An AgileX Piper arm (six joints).
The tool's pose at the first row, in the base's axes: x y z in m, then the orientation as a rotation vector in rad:
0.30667 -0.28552 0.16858 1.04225 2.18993 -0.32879
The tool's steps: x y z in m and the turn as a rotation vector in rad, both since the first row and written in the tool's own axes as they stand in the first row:
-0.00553 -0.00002 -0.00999 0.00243 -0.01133 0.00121
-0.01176 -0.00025 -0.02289 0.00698 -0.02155 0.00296
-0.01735 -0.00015 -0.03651 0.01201 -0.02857 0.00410
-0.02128 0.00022 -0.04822 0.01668 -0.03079 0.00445
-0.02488 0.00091 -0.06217 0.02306 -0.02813 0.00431
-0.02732 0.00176 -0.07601 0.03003 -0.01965 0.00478
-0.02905 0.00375 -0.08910 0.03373 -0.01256 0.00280
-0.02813 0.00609 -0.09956 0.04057 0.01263 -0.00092
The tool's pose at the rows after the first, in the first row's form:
0.30442 -0.28394 0.17966 1.04058 2.17926 -0.33611
0.30096 -0.28149 0.19335 1.04102 2.16934 -0.34502
0.29712 -0.27811 0.20715 1.04227 2.16262 -0.35329
0.29365 -0.27450 0.21845 1.04431 2.16061 -0.35937
0.28921 -0.26941 0.23119 1.04860 2.16329 -0.36542
0.28443 -0.26358 0.24308 1.05610 2.17082 -0.36929
0.28055 -0.25696 0.25401 1.05870 2.17843 -0.37122
0.27698 -0.24983 0.26124 1.06807 2.20334 -0.36939

